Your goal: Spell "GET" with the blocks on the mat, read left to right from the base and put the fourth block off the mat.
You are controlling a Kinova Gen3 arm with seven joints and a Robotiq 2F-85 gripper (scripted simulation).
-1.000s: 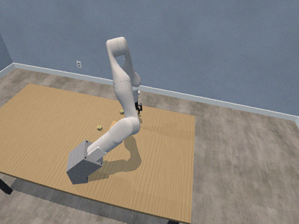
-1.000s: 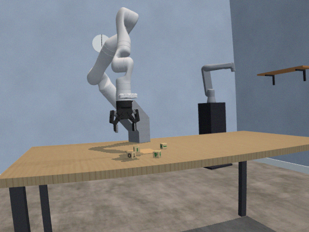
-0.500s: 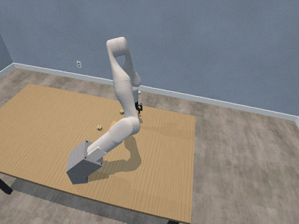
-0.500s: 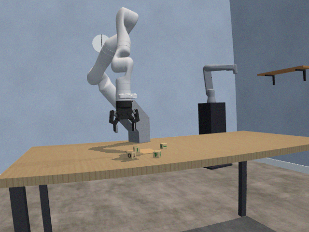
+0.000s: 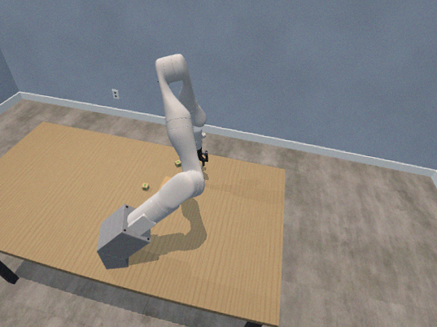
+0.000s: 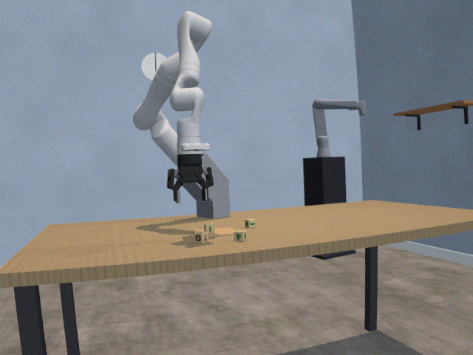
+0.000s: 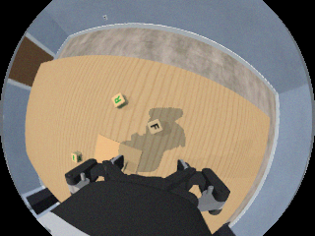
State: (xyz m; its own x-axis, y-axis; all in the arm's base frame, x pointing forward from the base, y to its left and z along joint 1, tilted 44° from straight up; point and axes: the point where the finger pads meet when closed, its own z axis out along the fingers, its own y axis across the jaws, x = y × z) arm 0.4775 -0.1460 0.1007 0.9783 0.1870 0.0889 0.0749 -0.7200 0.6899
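The T block is 6 cm ahead of my hand and 11 cm below it. Also, from my hand: G block: 6 cm behind, 8 cm to the left, 10 cm below; mat: 7 cm behind, 11 cm to the left, 12 cm below.
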